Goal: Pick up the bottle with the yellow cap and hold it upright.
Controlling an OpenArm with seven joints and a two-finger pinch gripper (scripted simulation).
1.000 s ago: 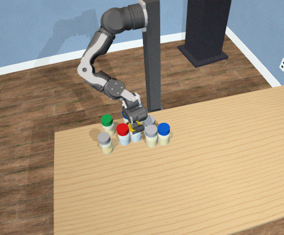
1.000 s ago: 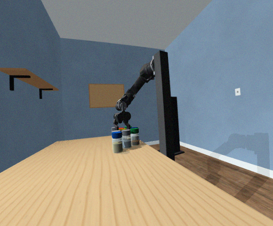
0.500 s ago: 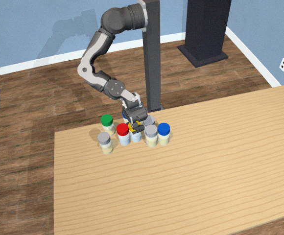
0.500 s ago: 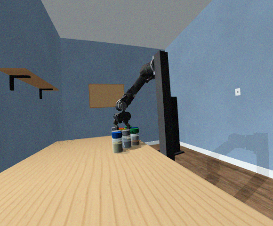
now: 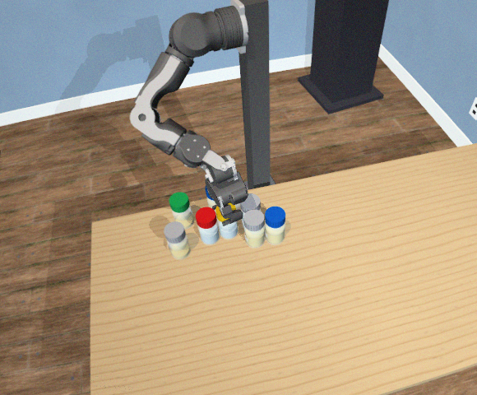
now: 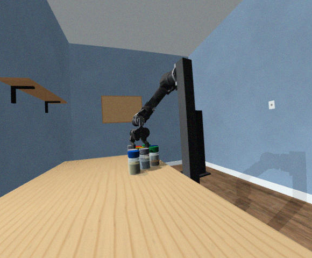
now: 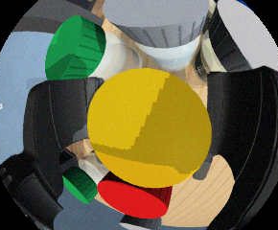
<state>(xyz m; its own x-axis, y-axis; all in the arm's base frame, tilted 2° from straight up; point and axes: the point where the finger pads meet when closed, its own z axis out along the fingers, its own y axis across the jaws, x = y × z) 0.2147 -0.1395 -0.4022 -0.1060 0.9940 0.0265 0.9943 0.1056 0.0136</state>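
Right now the green-capped bottle is 110 mm to the right of my hand, 90 mm behind it and 40 mm below it. Round my hand: yellow-capped bottle 40 mm below; then grey-capped bottle 150 mm to the right, 40 mm below, 10 mm ahead.
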